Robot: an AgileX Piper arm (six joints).
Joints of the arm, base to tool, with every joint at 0 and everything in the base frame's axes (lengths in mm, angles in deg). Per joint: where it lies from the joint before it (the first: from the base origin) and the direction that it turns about. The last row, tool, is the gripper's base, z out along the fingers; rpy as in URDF.
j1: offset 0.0 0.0 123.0 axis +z
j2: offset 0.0 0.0 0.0 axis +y
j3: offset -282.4 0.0 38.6 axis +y
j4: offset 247.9 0.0 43.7 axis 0.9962 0 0.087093
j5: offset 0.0 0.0 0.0 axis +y
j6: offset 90.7 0.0 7.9 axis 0.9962 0 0.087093
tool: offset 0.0 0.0 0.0 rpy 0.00 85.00 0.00
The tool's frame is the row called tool.
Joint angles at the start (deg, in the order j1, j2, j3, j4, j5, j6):
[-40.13, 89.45, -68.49, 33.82, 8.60, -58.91]
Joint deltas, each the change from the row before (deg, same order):
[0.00, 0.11, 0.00, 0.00, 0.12, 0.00]
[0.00, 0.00, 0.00, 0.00, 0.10, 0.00]
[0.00, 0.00, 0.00, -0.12, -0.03, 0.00]
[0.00, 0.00, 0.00, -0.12, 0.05, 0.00]
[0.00, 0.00, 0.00, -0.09, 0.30, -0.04]
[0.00, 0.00, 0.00, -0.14, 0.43, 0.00]
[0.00, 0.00, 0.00, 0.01, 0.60, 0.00]
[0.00, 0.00, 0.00, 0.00, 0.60, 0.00]
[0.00, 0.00, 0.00, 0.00, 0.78, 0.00]
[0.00, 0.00, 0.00, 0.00, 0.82, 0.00]
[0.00, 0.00, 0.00, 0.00, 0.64, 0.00]
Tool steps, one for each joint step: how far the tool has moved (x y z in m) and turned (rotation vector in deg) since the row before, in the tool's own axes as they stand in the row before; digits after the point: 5 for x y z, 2 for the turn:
[0.00057, 0.00033, 0.00062, -0.15, 0.16, 0.01]
[0.00008, 0.00014, 0.00000, -0.09, 0.05, 0.00]
[0.00000, -0.00006, 0.00000, 0.04, 0.00, -0.12]
[0.00007, 0.00005, 0.00000, -0.03, 0.04, -0.12]
[0.00027, 0.00040, 0.00000, -0.25, 0.17, -0.13]
[0.00038, 0.00057, 0.00000, -0.36, 0.24, -0.14]
[0.00049, 0.00082, -0.00001, -0.51, 0.31, 0.01]
[0.00049, 0.00082, -0.00001, -0.51, 0.31, 0.00]
[0.00064, 0.00106, -0.00001, -0.67, 0.40, 0.00]
[0.00067, 0.00112, -0.00001, -0.70, 0.42, 0.00]
[0.00052, 0.00087, -0.00001, -0.55, 0.33, 0.00]

